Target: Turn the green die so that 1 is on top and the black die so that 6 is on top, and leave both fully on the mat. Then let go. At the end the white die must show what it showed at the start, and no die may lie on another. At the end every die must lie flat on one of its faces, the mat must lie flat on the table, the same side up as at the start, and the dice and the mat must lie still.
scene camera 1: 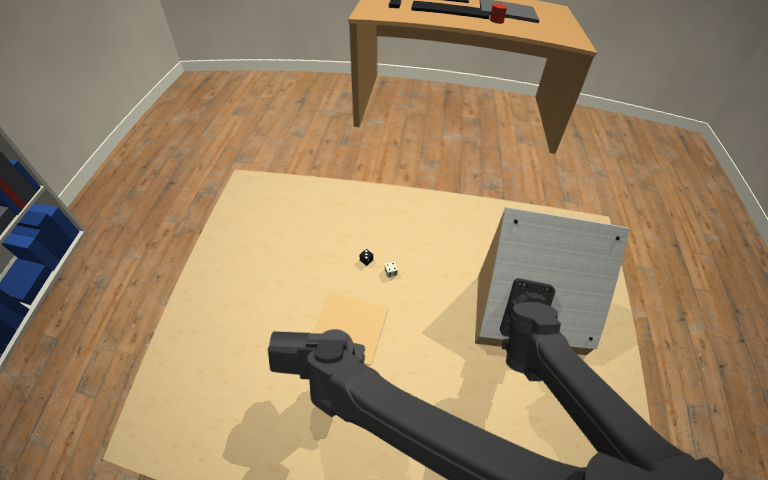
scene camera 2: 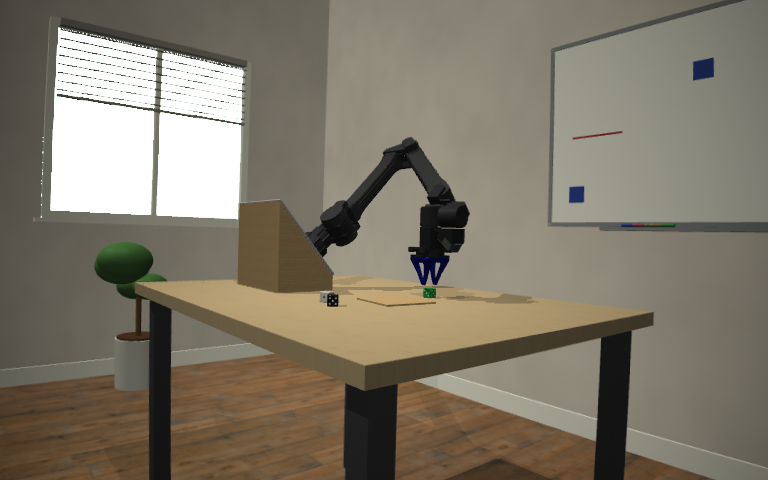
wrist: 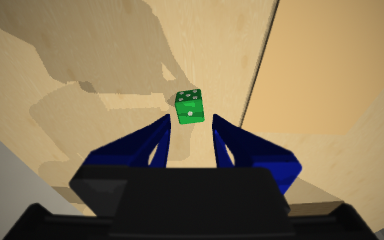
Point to a tan mat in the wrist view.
313, 77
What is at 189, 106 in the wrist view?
A green die.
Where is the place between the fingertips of my gripper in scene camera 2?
429, 284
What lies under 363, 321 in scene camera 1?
A tan mat.
